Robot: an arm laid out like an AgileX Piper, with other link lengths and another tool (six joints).
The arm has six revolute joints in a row. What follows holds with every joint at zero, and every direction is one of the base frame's.
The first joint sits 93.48 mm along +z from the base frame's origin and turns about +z.
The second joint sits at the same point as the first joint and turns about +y.
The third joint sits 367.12 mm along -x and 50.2 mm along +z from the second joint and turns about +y.
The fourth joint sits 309.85 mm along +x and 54.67 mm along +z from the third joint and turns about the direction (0.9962, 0, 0.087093).
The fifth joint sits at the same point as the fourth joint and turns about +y.
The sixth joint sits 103.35 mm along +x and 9.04 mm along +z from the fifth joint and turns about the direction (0.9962, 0, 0.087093).
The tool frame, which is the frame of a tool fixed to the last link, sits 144.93 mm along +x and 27 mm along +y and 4.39 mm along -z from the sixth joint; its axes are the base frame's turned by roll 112.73, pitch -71.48 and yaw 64.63 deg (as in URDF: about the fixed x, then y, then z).
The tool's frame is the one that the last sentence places.
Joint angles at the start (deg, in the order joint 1, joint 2, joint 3, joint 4, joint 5, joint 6):
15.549, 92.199, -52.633, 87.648, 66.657, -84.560
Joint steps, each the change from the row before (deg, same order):
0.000, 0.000, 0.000, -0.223, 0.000, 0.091
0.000, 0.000, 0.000, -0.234, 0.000, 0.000
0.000, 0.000, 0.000, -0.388, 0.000, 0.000
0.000, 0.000, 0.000, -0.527, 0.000, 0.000
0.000, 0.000, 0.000, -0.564, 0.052, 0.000
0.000, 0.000, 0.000, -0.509, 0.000, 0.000
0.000, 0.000, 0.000, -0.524, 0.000, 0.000
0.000, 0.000, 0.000, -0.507, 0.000, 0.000
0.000, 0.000, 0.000, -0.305, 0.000, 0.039
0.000, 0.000, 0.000, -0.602, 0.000, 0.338
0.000, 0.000, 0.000, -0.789, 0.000, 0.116
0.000, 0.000, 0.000, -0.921, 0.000, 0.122
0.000, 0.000, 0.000, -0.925, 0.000, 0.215
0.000, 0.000, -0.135, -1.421, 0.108, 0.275
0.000, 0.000, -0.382, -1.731, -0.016, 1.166
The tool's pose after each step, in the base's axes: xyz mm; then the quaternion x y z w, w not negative. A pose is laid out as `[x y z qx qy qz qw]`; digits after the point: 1 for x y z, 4 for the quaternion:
[305.2 331.8 241.7 -0.6963 -0.4904 -0.2861 0.4392]
[304.7 331.6 240.9 -0.6963 -0.4919 -0.2851 0.4382]
[303.9 331.2 239.6 -0.6963 -0.4943 -0.2834 0.4365]
[302.8 330.6 237.8 -0.6963 -0.4976 -0.2812 0.4342]
[301.4 330.0 236.0 -0.6960 -0.5012 -0.2787 0.4320]
[300.3 329.3 234.3 -0.6960 -0.5044 -0.2765 0.4298]
[299.2 328.7 232.5 -0.6960 -0.5076 -0.2743 0.4275]
[298.2 328.1 230.8 -0.6959 -0.5108 -0.2721 0.4252]
[297.5 327.7 229.8 -0.6960 -0.5124 -0.2706 0.4240]
[296.3 327.0 227.9 -0.6971 -0.5143 -0.2665 0.4225]
[294.7 325.9 225.3 -0.6974 -0.5184 -0.2625 0.4194]
[292.9 324.6 222.2 -0.6977 -0.5234 -0.2580 0.4156]
[291.0 323.3 219.2 -0.6983 -0.5278 -0.2530 0.4121]
[288.4 321.3 215.6 -0.6980 -0.5354 -0.2462 0.4068]
[286.8 319.2 212.4 -0.7009 -0.5403 -0.2362 0.4014]

